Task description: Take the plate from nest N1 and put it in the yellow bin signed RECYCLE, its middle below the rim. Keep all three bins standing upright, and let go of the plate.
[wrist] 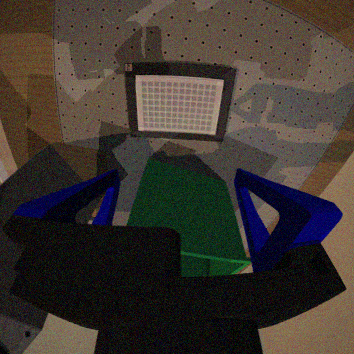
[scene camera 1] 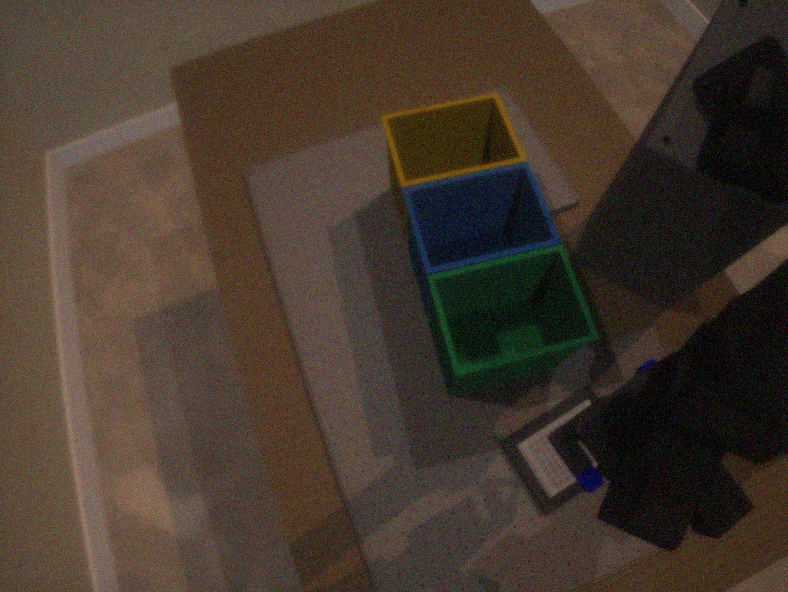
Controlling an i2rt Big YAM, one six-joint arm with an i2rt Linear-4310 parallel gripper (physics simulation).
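Places are measured from the arm's base along level axes (x right, y ahead, z up), in centimetres.
Pixels of known places: gripper, fingertip midpoint: [wrist: 176, 175] [scene camera 1: 598, 428]; arm's base at its link origin: [scene camera 1: 755, 108].
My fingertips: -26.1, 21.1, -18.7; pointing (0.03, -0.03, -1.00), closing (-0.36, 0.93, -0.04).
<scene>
Ahead of a thing's pixels: the offset from my fingertips to its top centre, as dx, dy, dz.
The plate {-1.6, -1.0, -14.5} [scene camera 1: 546, 463] [wrist: 179, 105] is pale, with a grid of small wells. It lies flat in a dark rectangular nest {-1.6, -1.0, -15.7} [scene camera 1: 528, 474] [wrist: 132, 102]; the arm hides part of it in the scene view. No N1 label is readable. The yellow bin {+42.6, +6.6, +0.8} [scene camera 1: 439, 143] stands upright at the far end of the row of three bins; its sign does not show. My gripper [scene camera 1: 619, 422] [wrist: 176, 175] is open and empty, its blue fingers wide apart. It is above the nest's side near the green bin, and the plate shows beyond the fingertips in the wrist view.
A blue bin {+29.3, +6.3, +0.8} [scene camera 1: 471, 213] stands upright between the yellow bin and a green bin {+16.1, +5.9, +0.8} [scene camera 1: 509, 375] [wrist: 185, 205]. The green bin is nearest the nest and shows between and below my fingers in the wrist view. A dark grey slab [scene camera 1: 643, 223] lies beside the bins, toward the arm.
</scene>
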